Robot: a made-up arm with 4 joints. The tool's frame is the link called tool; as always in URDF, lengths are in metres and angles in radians.
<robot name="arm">
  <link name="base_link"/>
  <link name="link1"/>
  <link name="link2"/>
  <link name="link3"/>
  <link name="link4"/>
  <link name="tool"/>
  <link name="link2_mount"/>
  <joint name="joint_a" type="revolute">
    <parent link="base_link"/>
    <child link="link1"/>
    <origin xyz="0 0 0.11" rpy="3.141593 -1.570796 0"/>
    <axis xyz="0 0 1"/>
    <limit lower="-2.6" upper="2.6" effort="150" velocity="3"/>
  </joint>
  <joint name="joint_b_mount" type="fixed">
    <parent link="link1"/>
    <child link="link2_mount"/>
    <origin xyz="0.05 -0.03 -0.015" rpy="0 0 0"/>
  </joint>
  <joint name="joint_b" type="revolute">
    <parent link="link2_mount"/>
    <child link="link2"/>
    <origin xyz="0.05 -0.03 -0.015" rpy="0 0 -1.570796"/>
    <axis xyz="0 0 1"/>
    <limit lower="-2.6" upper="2.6" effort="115" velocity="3.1"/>
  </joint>
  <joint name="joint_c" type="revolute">
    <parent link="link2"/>
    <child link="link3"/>
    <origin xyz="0 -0.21 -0.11" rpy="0 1.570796 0"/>
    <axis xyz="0 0 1"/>
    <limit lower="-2.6" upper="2.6" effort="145" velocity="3.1"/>
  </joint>
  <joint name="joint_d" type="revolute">
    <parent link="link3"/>
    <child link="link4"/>
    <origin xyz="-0.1 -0.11 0.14" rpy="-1.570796 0 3.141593"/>
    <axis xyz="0 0 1"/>
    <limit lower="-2.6" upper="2.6" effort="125" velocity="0.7"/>
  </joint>
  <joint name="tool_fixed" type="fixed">
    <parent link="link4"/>
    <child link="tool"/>
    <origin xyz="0.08 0.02 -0.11" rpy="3.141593 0 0"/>
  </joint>
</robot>
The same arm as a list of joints. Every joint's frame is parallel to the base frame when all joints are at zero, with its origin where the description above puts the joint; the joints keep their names.
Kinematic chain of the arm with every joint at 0, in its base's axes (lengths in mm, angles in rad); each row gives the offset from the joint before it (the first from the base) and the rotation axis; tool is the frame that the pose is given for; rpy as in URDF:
joint_a: xyz 0 0 110 axis +x
joint_b: xyz -30 60 100 axis +x
joint_c: xyz -110 0 -210 axis +y
joint_d: xyz 100 140 -110 axis -z
tool: xyz 80 -20 110 rpy 0 0 0
Joint limits (rad, base to tool): -2.6..2.6 -2.6..2.6 -2.6..2.6 -2.6..2.6

